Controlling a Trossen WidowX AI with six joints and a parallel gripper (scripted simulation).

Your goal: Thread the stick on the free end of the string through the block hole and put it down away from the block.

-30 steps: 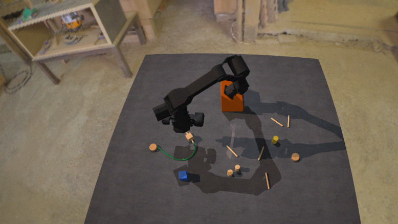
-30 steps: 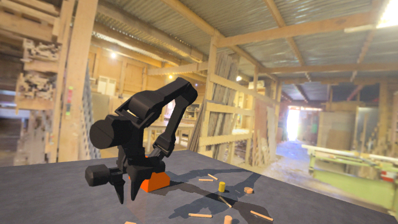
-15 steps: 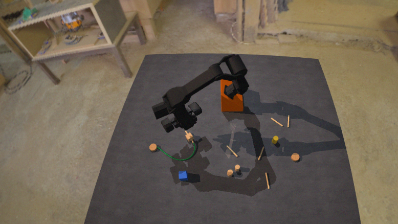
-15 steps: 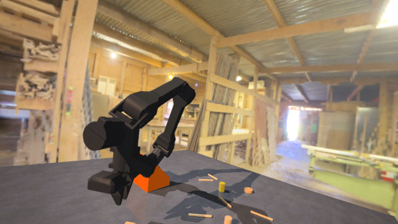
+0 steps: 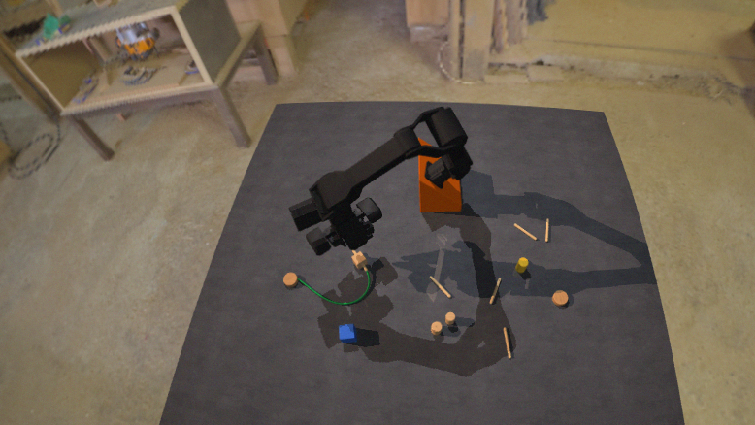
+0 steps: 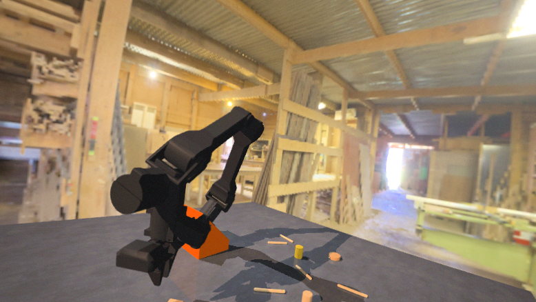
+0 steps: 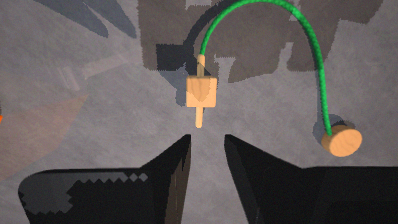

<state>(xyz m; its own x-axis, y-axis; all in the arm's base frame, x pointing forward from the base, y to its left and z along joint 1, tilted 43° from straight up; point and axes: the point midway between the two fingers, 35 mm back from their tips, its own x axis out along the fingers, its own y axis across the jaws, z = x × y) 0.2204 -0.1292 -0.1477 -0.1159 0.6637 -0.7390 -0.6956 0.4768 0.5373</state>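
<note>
My gripper tip is 20 mm short of the wooden block, 20 mm to the right of it and 60 mm above it. From my gripper tip the other things lie so: blue cube: 220 mm ahead, 40 mm to the left, 60 mm below; then thin wooden stick: 30 mm ahead, 30 mm to the left, 60 mm below; then round wooden button: 100 mm ahead, 160 mm to the right, 70 mm below.
</note>
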